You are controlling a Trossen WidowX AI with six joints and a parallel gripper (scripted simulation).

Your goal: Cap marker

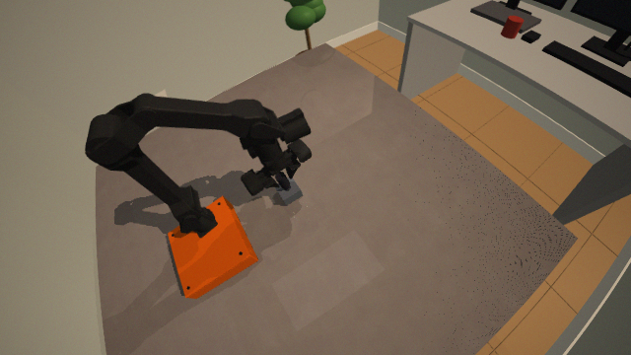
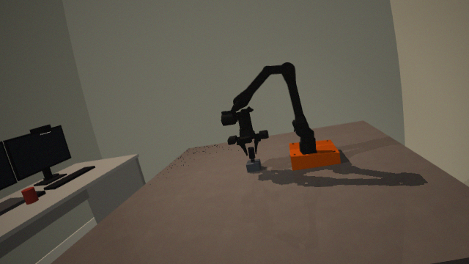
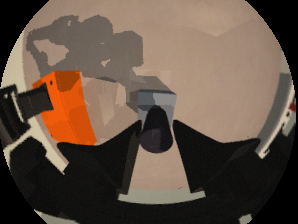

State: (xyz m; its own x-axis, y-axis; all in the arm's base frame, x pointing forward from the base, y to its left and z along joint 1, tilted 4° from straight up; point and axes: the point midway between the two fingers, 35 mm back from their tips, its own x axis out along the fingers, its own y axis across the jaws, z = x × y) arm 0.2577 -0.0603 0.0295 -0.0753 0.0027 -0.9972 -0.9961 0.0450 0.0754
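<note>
The grey holder block is 50 mm below my gripper tip.
</note>
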